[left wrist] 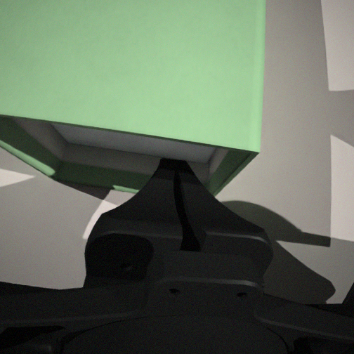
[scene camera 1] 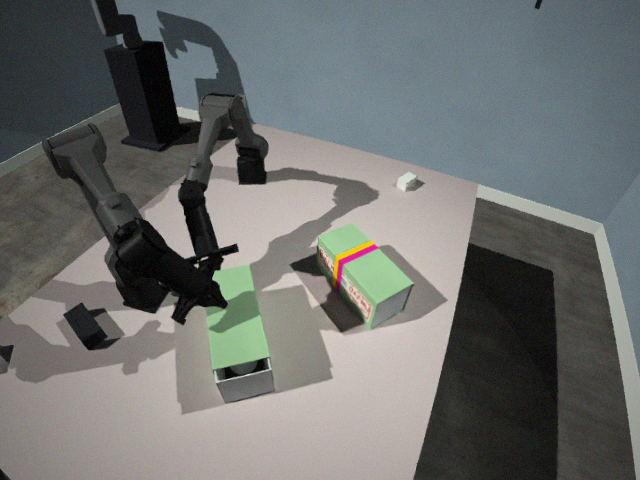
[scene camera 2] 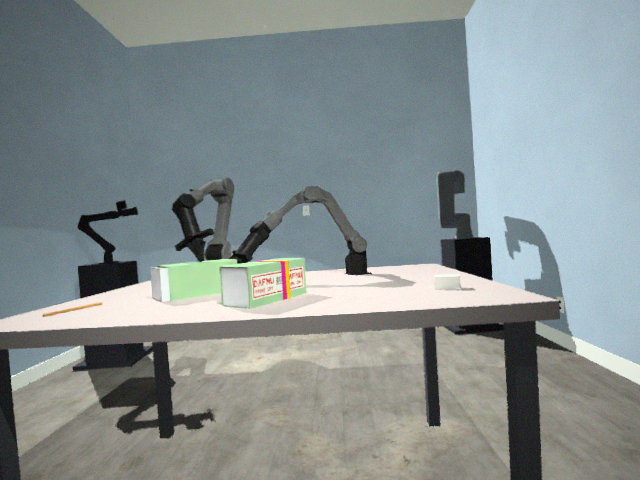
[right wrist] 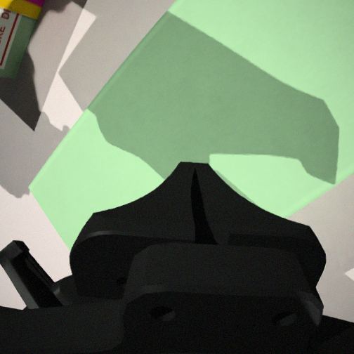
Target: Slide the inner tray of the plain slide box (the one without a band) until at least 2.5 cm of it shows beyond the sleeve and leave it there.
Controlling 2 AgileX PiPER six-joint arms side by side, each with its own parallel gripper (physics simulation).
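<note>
The plain green sleeve [scene camera 1: 240, 335] [scene camera 2: 193, 280] [left wrist: 135, 65] [right wrist: 250, 105] lies flat on the table. Its pale inner tray [scene camera 1: 245, 385] [scene camera 2: 165, 284] sticks out at the near end in scene camera 1, with a rounded grey item [scene camera 1: 244, 367] partly visible inside. At the other end, the tray's end wall [left wrist: 135, 142] is recessed inside the sleeve. My left gripper [left wrist: 171, 175] is shut and empty, its tips at that recessed opening; whether they touch the tray is unclear. My right gripper [scene camera 1: 225, 304] [right wrist: 192, 181] is shut and empty, its tips at the sleeve's top; contact is unclear.
The banded green box [scene camera 1: 379, 276] [scene camera 2: 263, 284] [right wrist: 10, 47] lies to the right of the plain box in scene camera 1. A small white block [scene camera 1: 406, 181] [scene camera 2: 447, 282] is farther back. A dark block [scene camera 1: 85, 326] lies at the left. An orange stick [scene camera 2: 72, 309] lies near the table edge.
</note>
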